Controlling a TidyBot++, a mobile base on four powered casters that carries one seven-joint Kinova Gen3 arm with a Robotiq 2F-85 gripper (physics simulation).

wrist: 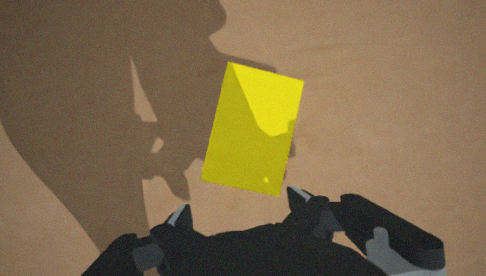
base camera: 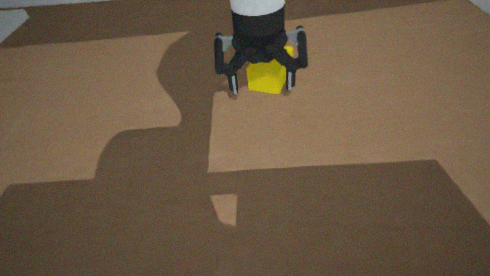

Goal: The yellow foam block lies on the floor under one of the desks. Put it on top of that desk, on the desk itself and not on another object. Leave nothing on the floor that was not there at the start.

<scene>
my gripper: wrist; base camera
yellow foam block: wrist 252, 131; base camera 270, 77
same spot on my gripper: point(wrist: 313, 215) = point(base camera: 283, 47)
</scene>
